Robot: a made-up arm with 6 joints. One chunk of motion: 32 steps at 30 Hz.
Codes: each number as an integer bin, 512 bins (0 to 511) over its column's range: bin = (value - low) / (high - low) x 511, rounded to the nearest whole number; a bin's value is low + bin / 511 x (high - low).
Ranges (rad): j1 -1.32..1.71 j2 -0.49..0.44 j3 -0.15..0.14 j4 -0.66..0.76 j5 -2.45..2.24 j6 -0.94..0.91
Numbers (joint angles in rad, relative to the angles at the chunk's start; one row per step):
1: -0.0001 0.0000 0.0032 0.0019 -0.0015 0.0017
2: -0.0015 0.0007 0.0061 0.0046 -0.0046 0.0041
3: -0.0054 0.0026 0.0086 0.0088 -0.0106 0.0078
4: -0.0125 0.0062 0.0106 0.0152 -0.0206 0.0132
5: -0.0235 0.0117 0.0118 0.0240 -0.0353 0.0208
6: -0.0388 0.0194 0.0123 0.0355 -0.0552 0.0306
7: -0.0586 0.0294 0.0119 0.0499 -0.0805 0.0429
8: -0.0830 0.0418 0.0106 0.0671 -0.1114 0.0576
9: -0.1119 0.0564 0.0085 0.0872 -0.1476 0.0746
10: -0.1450 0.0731 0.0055 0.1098 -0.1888 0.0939
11: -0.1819 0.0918 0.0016 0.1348 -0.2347 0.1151
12: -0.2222 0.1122 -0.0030 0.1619 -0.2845 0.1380
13: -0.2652 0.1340 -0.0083 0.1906 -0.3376 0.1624
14: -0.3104 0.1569 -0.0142 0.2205 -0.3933 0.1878
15: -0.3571 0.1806 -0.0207 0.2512 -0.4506 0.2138
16: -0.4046 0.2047 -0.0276 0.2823 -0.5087 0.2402
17: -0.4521 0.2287 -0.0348 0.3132 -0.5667 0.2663
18: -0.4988 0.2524 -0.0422 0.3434 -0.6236 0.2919
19: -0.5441 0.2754 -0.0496 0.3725 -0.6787 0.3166
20: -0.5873 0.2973 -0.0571 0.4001 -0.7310 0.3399
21: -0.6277 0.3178 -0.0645 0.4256 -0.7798 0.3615
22: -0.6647 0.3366 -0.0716 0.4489 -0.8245 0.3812
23: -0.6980 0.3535 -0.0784 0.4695 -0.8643 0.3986
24: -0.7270 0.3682 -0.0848 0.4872 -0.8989 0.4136
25: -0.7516 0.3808 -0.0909 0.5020 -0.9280 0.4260
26: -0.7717 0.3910 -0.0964 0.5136 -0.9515 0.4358
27: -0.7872 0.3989 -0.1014 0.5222 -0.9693 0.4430
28: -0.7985 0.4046 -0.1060 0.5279 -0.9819 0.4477
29: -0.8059 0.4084 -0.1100 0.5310 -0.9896 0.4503
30: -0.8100 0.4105 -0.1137 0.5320 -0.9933 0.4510
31: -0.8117 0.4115 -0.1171 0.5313 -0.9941 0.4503
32: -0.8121 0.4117 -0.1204 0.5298 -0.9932 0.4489
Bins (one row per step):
1: 223 269 270 238 267 260
2: 222 270 275 239 266 261
3: 222 271 279 241 266 262
4: 221 273 283 243 265 263
5: 219 276 285 246 263 265
6: 216 280 286 250 261 268
7: 213 285 285 255 258 271
8: 209 292 283 262 255 276
9: 204 300 279 269 251 280
10: 198 309 274 277 246 286
11: 192 320 267 286 241 291
12: 185 331 259 296 236 298
13: 178 343 250 306 230 305
14: 170 355 239 317 224 312
15: 162 368 228 328 218 319
16: 154 382 216 339 212 326
17: 146 395 203 350 205 333
18: 138 408 190 361 199 340
19: 131 421 177 372 193 347
20: 124 433 164 381 187 354
21: 117 444 151 391 182 359
22: 111 454 138 399 177 365
23: 105 463 126 406 173 370
24: 100 472 115 413 169 374
25: 96 478 104 418 166 377
26: 92 484 94 422 163 380
27: 90 488 86 425 161 382
28: 88 492 78 427 160 383
29: 87 494 70 429 159 384
30: 86 495 64 429 159 384
31: 86 495 58 429 159 384
32: 86 495 52 428 159 384

